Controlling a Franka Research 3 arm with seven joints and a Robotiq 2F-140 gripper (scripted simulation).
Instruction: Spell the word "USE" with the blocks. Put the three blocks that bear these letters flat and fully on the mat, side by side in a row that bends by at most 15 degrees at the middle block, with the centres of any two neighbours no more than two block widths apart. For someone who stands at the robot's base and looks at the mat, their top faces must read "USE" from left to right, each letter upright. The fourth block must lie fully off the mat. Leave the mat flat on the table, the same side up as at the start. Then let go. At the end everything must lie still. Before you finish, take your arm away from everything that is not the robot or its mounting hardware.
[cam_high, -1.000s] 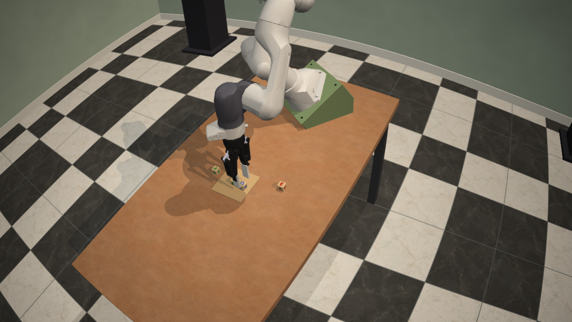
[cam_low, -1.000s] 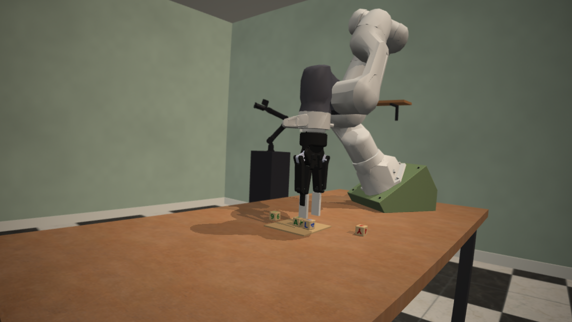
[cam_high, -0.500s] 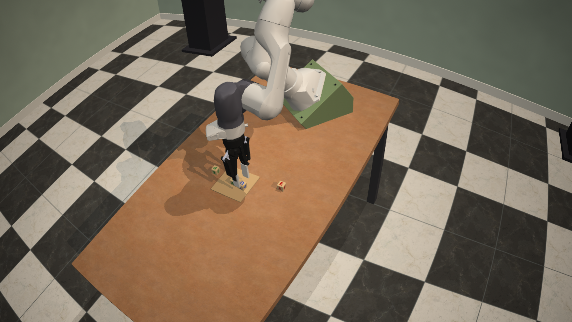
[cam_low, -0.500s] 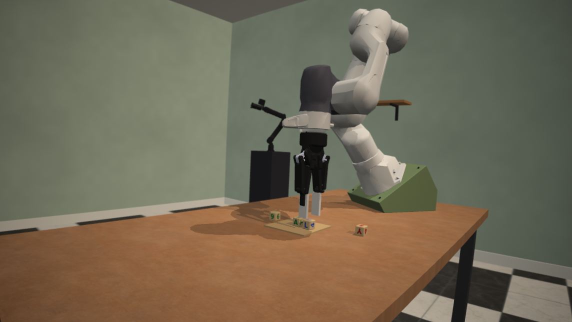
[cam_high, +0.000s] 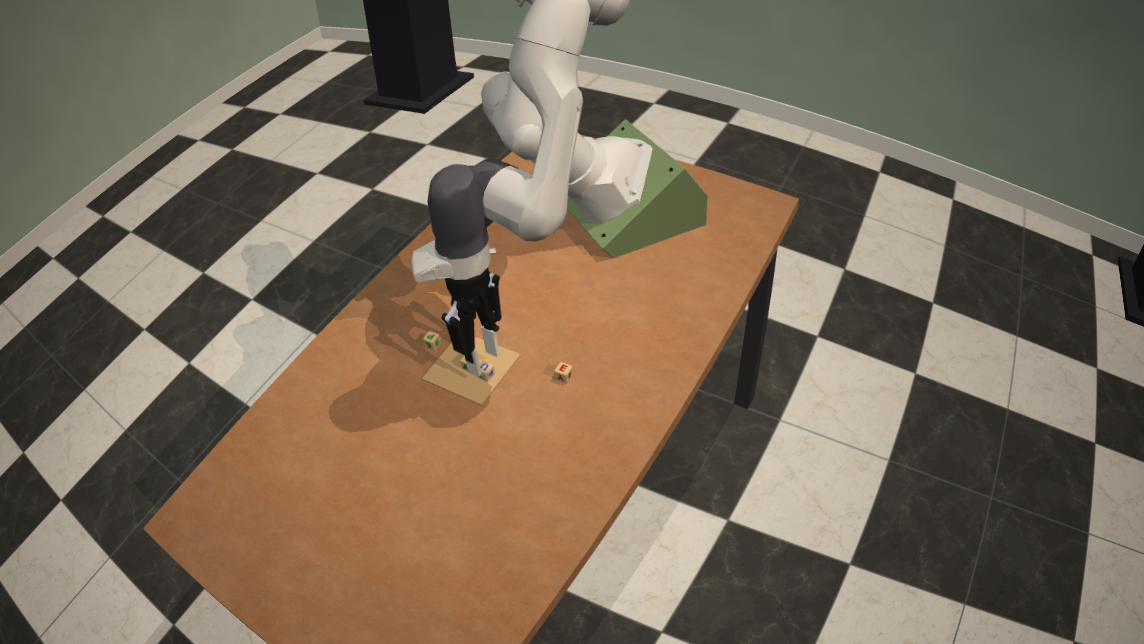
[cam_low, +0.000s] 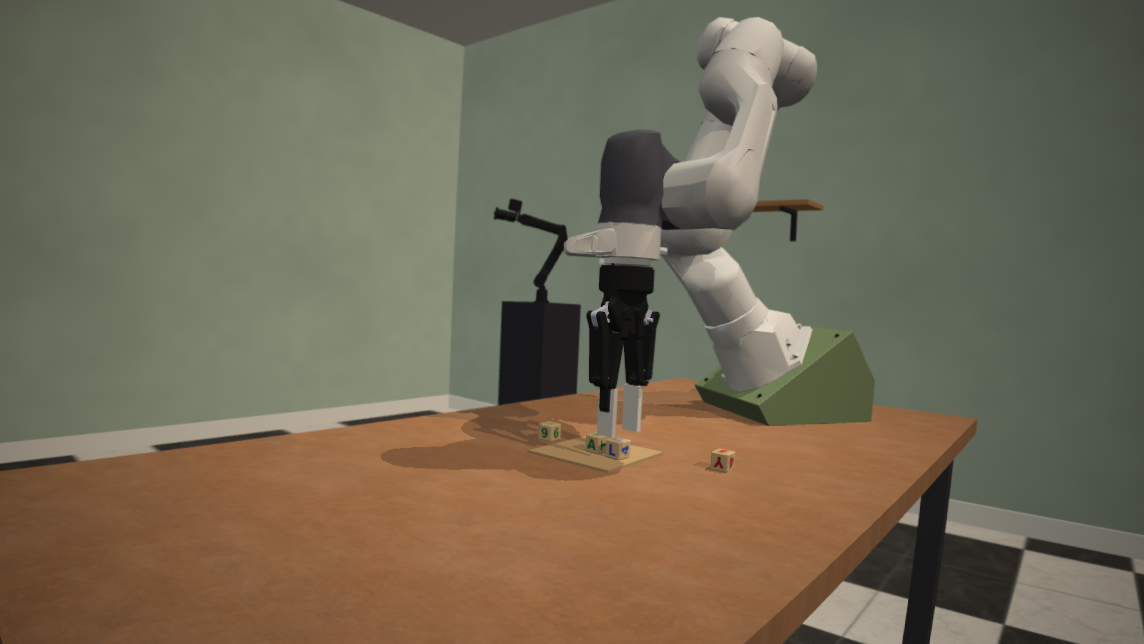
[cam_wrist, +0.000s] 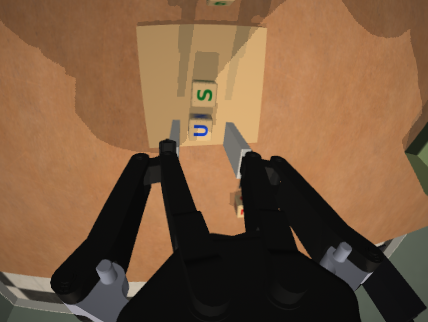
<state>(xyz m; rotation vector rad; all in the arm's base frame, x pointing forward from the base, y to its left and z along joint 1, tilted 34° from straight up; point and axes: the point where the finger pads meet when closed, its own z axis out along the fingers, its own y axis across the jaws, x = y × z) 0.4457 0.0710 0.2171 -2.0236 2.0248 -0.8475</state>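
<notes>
Right now the U block is 50 mm below my hand. Round my hand: mat: 10 mm behind, 40 mm to the right, 70 mm below; then green P block: 20 mm behind, 140 mm to the right, 60 mm below; then S block: 40 mm to the right, 50 mm below.
</notes>
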